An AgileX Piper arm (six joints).
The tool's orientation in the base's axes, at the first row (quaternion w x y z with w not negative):
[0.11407 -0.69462 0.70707 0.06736]
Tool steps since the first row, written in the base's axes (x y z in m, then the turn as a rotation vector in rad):
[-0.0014 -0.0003 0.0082 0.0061 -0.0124 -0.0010]
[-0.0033 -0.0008 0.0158 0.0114 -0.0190 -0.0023]
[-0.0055 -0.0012 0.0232 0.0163 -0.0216 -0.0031]
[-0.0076 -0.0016 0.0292 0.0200 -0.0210 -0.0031]
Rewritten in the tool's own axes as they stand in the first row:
[-0.0018 0.0009 -0.0081 0.0122 -0.0063 -0.0018]
[-0.0032 0.0023 -0.0157 0.0189 -0.0117 -0.0018]
[-0.0047 0.0040 -0.0231 0.0215 -0.0166 -0.0014]
[-0.0058 0.0057 -0.0291 0.0209 -0.0203 -0.0010]

